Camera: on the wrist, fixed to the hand. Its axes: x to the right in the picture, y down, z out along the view.
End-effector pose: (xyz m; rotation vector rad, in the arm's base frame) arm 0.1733 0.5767 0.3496 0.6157 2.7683 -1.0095
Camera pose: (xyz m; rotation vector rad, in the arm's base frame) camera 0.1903 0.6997 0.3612 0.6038 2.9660 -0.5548
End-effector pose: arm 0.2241 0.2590 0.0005 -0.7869 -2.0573 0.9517
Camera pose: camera 0.3015 0.3545 -0.0203 -0.9375 -2.1227 0.5615
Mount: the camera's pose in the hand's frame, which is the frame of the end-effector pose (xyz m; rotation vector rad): 0.0223 0.0855 -0.0880 -0.3028 0.1257 -0.0356
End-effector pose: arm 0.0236 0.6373 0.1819 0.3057 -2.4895 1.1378
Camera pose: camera -0.0041 0.7588 0.1861 0.1855 -2.4862 0.7270
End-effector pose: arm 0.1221 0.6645 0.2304 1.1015 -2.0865 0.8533
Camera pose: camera 0.0578 0.7599 0.2785 0.8965 -2.0044 0.5510
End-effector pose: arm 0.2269 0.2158 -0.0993 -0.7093 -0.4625 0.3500
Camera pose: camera 0.2783 0.2391 -0.2105 -1.0100 -0.4121 0.2016
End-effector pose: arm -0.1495 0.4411 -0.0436 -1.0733 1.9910 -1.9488
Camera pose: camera -0.2480 0.4906 -0.1019 1.0368 -2.3193 1.7432
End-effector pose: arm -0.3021 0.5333 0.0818 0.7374 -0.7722 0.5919
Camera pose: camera -0.3142 0.6573 0.0869 0.4303 -0.7110 0.4710
